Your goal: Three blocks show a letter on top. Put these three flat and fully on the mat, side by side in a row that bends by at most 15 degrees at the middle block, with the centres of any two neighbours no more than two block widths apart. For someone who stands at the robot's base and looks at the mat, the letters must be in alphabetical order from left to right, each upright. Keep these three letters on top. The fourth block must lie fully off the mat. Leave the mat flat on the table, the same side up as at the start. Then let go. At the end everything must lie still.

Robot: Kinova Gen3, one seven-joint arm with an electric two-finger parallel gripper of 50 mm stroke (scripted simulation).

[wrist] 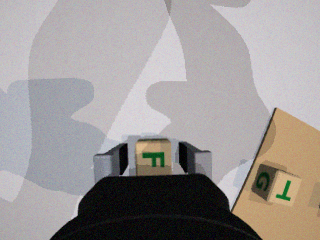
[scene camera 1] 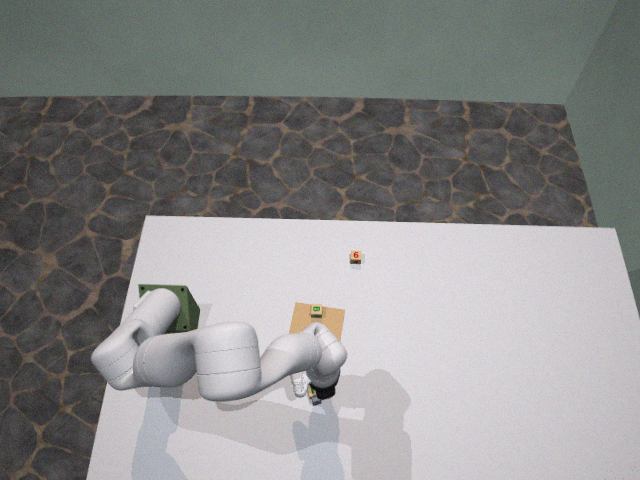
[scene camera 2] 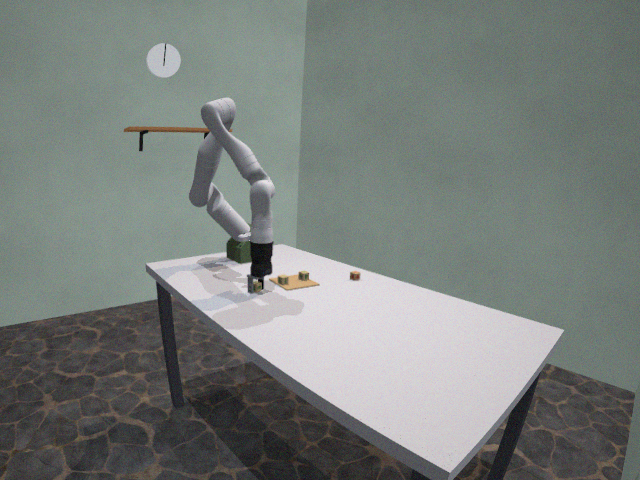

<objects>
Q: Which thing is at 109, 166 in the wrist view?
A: My gripper.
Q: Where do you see a tan mat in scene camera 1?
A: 332, 318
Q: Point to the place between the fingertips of my gripper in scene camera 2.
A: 256, 290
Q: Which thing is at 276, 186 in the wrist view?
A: A block.
</objects>
